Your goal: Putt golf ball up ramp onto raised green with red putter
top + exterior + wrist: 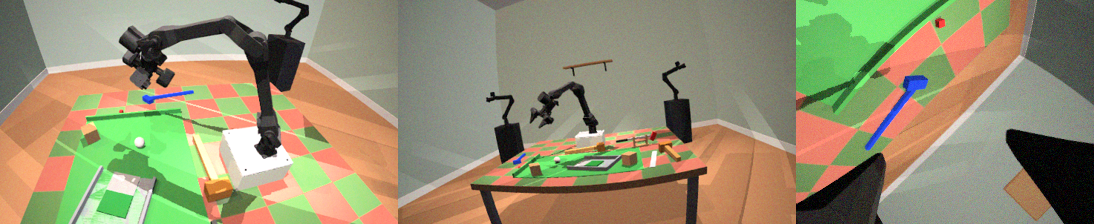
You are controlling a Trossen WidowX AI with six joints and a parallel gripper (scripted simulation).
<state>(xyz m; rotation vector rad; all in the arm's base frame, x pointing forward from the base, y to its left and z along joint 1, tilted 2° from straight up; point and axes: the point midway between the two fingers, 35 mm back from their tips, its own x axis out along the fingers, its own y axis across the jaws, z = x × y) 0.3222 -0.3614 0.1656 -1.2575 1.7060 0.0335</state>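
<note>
Right now the red putter is 6 cm behind my gripper tip, 68 cm to the left of it and 19 cm below it. Round my gripper tip: low green wall 8 cm ahead, 8 cm to the right, 24 cm below; blue putter 13 cm behind, 20 cm to the right, 24 cm below; white golf ball 8 cm ahead, 13 cm to the left, 23 cm below.
</note>
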